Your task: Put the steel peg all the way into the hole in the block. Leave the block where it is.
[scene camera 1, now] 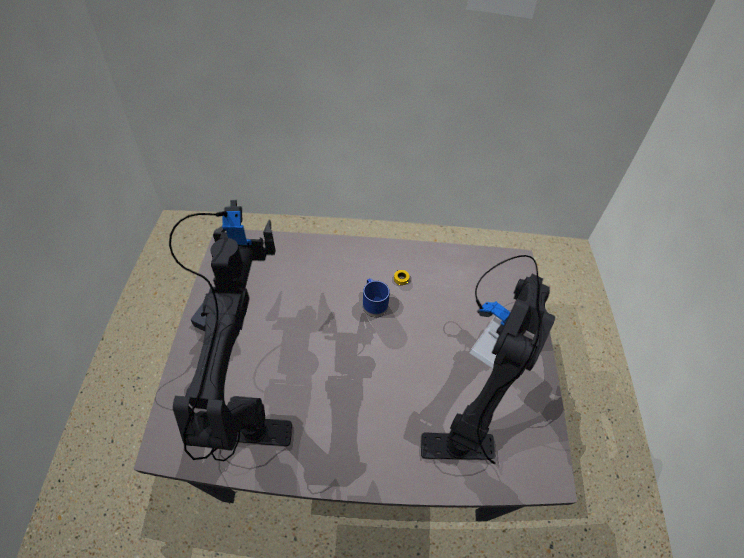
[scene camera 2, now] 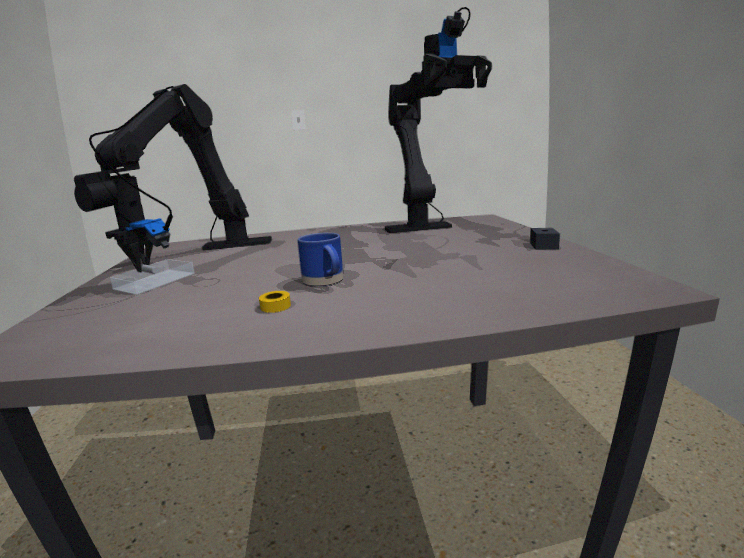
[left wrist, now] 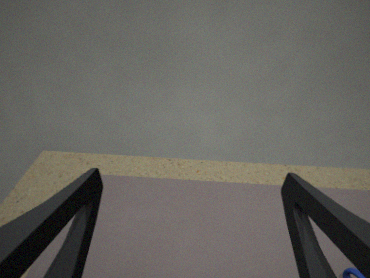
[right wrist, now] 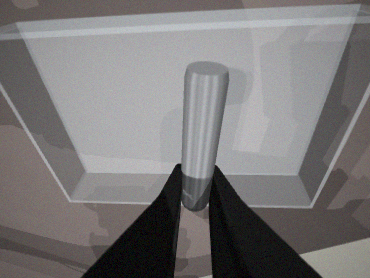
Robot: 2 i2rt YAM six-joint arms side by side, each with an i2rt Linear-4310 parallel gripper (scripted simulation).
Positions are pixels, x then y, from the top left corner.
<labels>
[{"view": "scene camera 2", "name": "my left gripper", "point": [469, 64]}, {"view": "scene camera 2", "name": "my right gripper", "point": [143, 270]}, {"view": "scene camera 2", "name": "blue mug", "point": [317, 269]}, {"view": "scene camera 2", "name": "clear tray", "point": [132, 282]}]
</labels>
